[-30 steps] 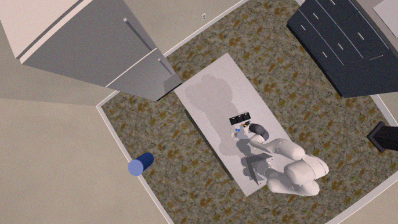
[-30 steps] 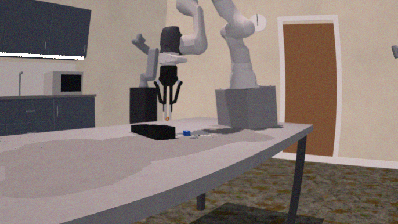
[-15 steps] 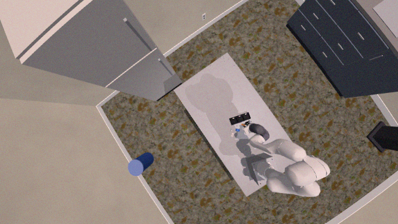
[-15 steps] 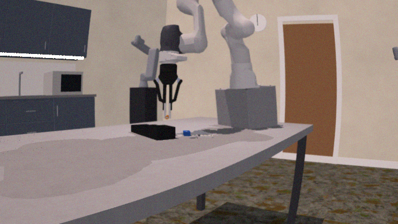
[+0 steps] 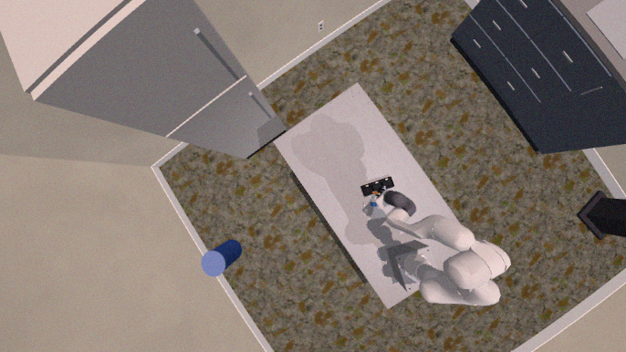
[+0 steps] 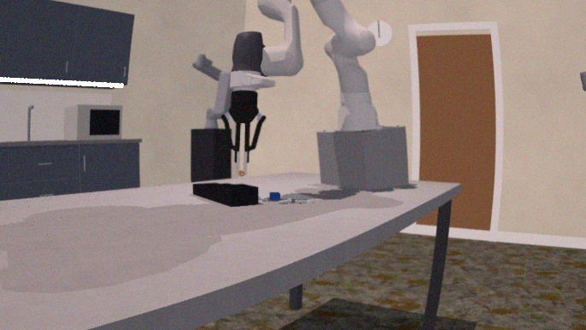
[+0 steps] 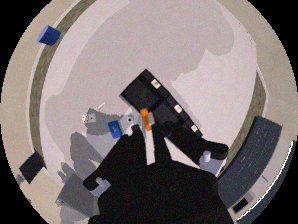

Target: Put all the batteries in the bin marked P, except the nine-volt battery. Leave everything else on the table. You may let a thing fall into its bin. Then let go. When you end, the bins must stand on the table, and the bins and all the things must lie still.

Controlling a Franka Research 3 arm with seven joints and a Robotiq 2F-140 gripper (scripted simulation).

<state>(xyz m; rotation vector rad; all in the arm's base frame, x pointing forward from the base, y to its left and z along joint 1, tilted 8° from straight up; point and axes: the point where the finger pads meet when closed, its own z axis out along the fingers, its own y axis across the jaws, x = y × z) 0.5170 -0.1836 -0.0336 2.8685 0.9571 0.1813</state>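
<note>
The black bin is 10 mm ahead of my hand, 60 mm to the right of it and 80 mm below it. From my hand the other things lie so: orange battery 30 mm below; then thin pale stick 30 mm behind, 130 mm to the left, 100 mm below; then small blue block 80 mm behind, 60 mm to the left, 100 mm below.
</note>
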